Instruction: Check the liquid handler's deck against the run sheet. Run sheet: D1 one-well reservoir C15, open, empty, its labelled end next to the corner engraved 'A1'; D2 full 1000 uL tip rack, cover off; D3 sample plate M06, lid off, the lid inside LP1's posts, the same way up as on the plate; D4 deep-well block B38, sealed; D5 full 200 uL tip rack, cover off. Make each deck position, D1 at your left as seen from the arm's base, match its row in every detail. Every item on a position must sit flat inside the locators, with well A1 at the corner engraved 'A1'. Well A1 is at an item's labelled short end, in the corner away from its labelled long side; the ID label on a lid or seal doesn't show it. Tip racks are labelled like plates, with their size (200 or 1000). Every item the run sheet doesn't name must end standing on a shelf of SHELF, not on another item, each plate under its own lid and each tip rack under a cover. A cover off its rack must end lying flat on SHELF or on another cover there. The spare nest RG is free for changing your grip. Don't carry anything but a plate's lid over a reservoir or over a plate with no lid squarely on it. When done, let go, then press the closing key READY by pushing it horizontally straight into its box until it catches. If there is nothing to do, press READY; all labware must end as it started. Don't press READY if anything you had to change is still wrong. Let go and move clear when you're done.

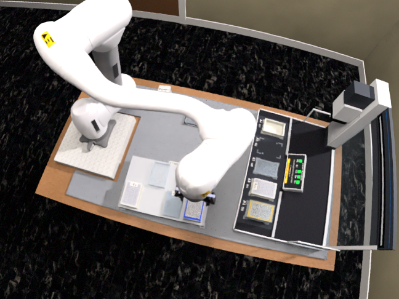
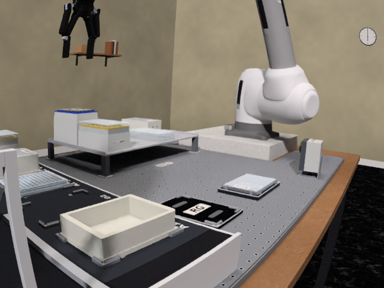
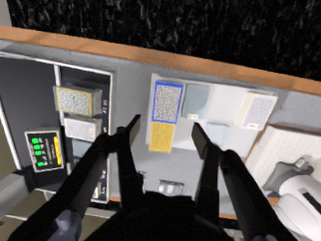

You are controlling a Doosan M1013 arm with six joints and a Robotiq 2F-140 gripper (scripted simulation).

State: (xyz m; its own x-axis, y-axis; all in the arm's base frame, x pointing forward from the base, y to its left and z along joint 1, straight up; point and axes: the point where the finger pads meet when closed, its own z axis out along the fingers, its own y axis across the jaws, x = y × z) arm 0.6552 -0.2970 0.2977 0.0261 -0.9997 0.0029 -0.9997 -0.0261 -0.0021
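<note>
My gripper is now 210 mm above the blue-rimmed tip rack, 10 mm to the right of it and 10 mm past it. The rest, counted from my hand: shelf (280 mm below, 160 mm behind, 60 mm to the left); RG nest (510 mm to the left, 340 mm below, 100 mm ahead); clear plate (330 mm ahead, 300 mm to the left, 280 mm below).
</note>
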